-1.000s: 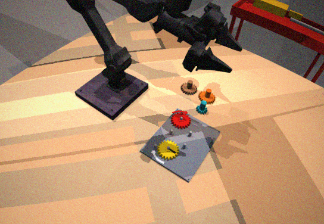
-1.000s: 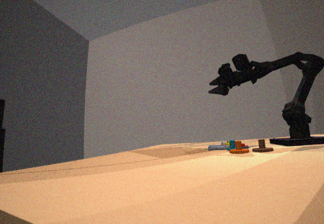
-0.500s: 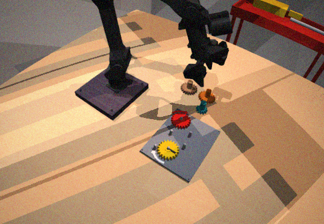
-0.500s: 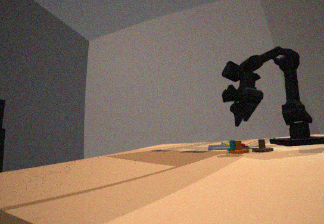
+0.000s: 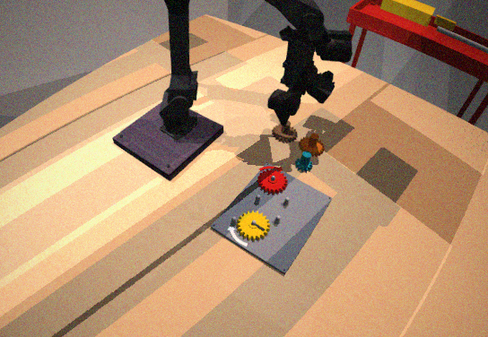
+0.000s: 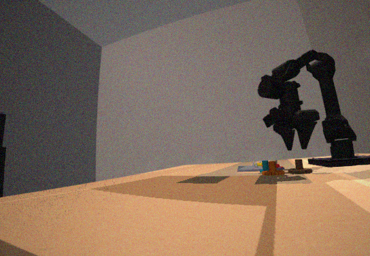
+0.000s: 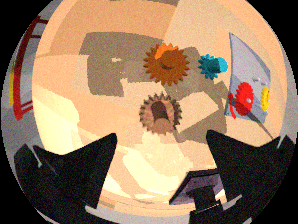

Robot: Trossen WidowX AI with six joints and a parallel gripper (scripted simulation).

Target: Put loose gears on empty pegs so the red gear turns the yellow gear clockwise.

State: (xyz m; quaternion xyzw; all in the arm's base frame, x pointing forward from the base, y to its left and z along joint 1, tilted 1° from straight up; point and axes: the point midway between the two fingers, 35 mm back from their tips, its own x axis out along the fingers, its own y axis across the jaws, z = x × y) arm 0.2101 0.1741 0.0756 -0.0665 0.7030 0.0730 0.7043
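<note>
The brown gear lies 5 cm below my gripper tip. From my gripper tip the other things lie so: red gear: 6 cm ahead, 16 cm to the right, 5 cm below; then orange gear: 7 cm ahead, 5 cm below; then small teal gear: 9 cm ahead, 6 cm to the right, 5 cm below.
</note>
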